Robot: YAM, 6 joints.
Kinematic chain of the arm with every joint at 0, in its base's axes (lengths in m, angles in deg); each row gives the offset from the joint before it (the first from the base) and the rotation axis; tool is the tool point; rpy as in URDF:
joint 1: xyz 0 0 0.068 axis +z
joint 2: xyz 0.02 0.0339 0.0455 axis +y
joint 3: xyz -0.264 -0.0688 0 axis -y
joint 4: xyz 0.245 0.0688 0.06 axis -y
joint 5: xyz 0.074 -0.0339 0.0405 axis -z
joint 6: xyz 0.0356 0 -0.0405 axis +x
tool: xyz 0 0 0 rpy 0 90 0
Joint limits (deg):
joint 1: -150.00..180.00
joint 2: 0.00..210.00
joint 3: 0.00..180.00
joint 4: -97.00..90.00
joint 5: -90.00..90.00
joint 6: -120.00..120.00
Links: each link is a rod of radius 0.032 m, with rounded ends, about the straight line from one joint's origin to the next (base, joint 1, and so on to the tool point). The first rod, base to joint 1, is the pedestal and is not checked.
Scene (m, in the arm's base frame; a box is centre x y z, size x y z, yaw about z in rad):
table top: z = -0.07
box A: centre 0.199 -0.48 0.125 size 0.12 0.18 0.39 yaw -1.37
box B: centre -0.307 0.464 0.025 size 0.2 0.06 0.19 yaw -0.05
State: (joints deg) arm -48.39 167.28 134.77 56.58 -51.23 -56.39
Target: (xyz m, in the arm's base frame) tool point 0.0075 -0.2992 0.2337
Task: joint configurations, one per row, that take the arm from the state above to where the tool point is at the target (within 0.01 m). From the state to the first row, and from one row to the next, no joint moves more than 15 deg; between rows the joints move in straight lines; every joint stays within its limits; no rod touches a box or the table.
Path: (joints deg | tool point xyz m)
1: -47.11 153.79 136.27 56.69 -52.61 -43.45 | 0.4173 -0.4077 0.2740
2: -45.83 140.31 137.78 56.80 -53.99 -30.51 | 0.3872 -0.3572 0.4083
3: -44.55 126.82 139.28 56.92 -55.37 -17.56 | 0.3325 -0.2862 0.5245
4: -43.27 113.33 140.79 57.03 -56.75 -4.62 | 0.2558 -0.1999 0.6152
5: -49.73 110.57 127.68 58.78 -58.39 -11.09 | 0.2506 -0.2489 0.5800
6: -56.19 107.80 114.57 60.53 -60.02 -17.56 | 0.2328 -0.2922 0.5380
7: -62.66 105.03 101.46 62.28 -61.66 -24.04 | 0.2042 -0.3267 0.4908
8: -69.12 102.27 88.36 64.04 -63.29 -30.51 | 0.1673 -0.3494 0.4399
9: -75.58 99.50 75.25 65.79 -64.93 -36.98 | 0.1254 -0.3583 0.3870
10: -82.05 96.73 62.14 67.54 -66.56 -43.45 | 0.0822 -0.3527 0.3339
11: -88.51 93.96 49.03 69.29 -68.20 -49.92 | 0.0417 -0.3325 0.2823
12: -94.97 91.20 35.92 71.04 -69.84 -56.39 | 0.0075 -0.2992 0.2337

